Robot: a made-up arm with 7 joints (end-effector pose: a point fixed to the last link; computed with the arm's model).
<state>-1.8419 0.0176 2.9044 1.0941 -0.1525 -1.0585 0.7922</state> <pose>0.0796 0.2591 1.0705 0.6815 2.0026 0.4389</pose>
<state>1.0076 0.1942 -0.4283 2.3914 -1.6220 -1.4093 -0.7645</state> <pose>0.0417 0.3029 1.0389 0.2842 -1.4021 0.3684</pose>
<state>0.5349 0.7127 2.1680 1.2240 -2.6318 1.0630 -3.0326</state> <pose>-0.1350 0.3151 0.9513 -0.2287 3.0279 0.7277</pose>
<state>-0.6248 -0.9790 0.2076 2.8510 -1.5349 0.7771 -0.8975</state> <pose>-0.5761 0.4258 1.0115 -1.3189 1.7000 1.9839</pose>
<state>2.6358 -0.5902 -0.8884 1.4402 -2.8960 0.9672 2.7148</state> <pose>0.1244 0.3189 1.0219 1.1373 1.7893 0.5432</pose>
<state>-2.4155 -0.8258 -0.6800 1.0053 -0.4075 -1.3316 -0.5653</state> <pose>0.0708 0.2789 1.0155 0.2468 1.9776 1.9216</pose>
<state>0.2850 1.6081 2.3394 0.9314 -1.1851 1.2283 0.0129</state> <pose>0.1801 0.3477 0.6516 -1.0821 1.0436 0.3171</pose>
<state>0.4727 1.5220 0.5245 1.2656 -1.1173 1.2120 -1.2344</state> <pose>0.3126 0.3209 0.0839 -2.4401 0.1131 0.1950</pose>
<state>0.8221 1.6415 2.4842 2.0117 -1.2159 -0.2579 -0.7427</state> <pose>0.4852 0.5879 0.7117 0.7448 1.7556 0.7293</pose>
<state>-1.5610 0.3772 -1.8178 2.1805 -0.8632 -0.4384 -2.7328</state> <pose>-0.2125 -0.3914 1.1914 2.1873 -1.0086 -0.0769</pose>
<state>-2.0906 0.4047 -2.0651 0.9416 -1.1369 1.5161 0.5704</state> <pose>-0.2050 0.2292 0.7830 0.0436 0.1903 -1.1776</pose>
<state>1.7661 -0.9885 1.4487 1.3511 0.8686 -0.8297 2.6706</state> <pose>-0.1667 -0.3783 0.9536 1.7090 -1.0287 0.1567</pose>
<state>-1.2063 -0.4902 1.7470 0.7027 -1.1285 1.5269 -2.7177</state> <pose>0.2385 0.1553 0.6681 2.8585 0.2735 -0.5764</pose>
